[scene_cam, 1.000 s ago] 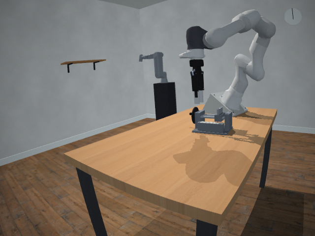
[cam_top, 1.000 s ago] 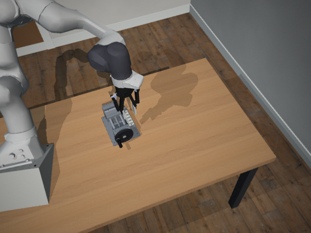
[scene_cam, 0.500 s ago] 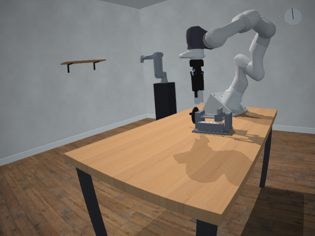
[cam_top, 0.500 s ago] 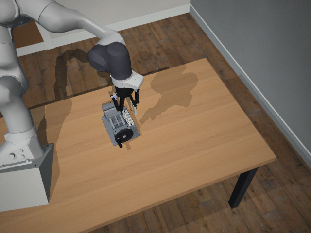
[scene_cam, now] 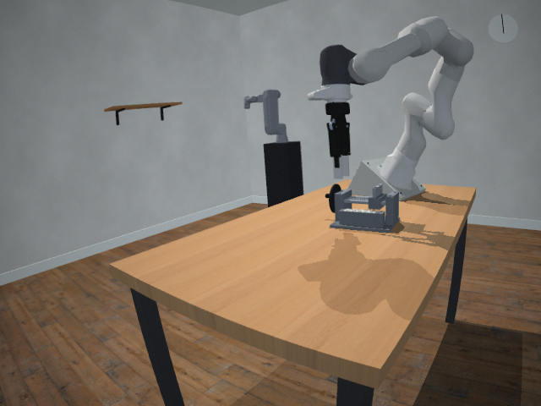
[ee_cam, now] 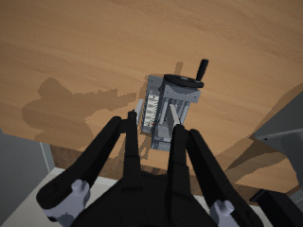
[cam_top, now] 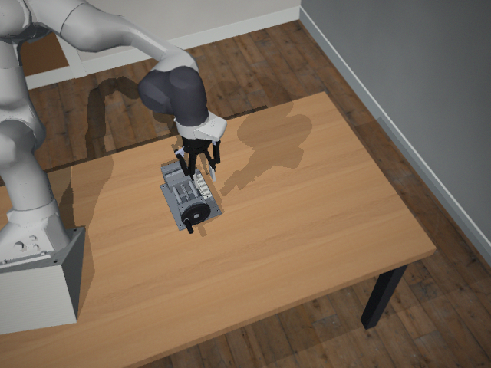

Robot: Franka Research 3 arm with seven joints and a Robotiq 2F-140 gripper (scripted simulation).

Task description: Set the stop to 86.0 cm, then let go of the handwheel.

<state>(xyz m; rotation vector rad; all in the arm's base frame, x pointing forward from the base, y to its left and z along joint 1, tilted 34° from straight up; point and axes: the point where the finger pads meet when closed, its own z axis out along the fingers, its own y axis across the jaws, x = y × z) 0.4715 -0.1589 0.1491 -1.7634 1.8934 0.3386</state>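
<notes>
Right now my hand is 11 cm above the black handwheel, 9 cm past it and 6 cm to the left of it. Round my hand: sliding stop block (10 cm to the left, 10 cm below, 4 cm behind).
</notes>
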